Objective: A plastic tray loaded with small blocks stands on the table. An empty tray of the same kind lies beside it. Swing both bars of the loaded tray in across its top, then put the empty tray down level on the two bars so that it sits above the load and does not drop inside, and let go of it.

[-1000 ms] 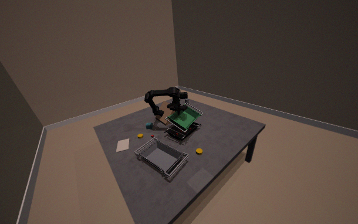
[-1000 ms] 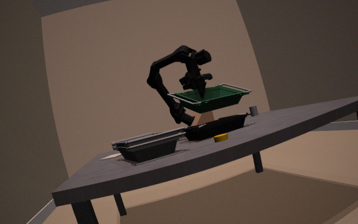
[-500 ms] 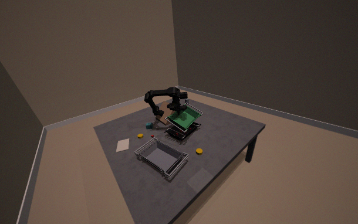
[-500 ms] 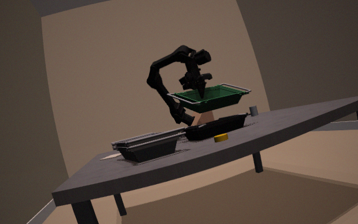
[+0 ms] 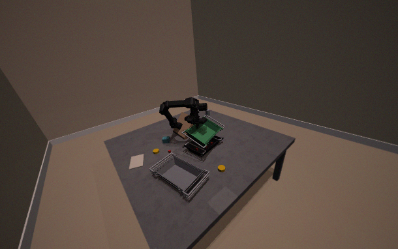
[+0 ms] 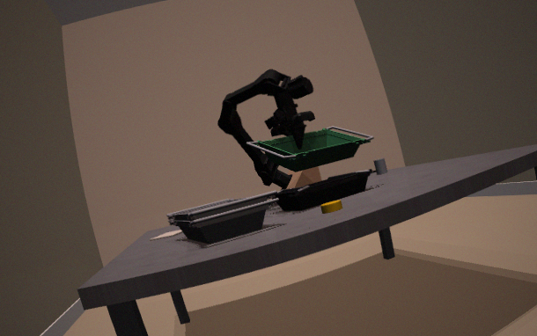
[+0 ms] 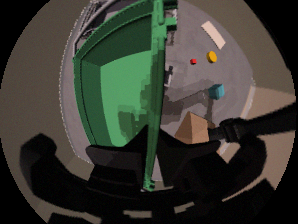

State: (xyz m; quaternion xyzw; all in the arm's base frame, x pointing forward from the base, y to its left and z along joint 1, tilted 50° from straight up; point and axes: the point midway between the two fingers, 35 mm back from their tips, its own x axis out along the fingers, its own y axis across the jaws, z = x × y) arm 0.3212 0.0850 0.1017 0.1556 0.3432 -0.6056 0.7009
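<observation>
The green tray lies 80 mm ahead of my gripper tip and 20 mm to the left of it. From my gripper tip the other things lie so: pale card 480 mm to the right, 200 mm behind, 170 mm below; teal cube 270 mm behind, 170 mm to the right, 150 mm below; grey cylinder 530 mm to the left, 440 mm behind, 140 mm below.
</observation>
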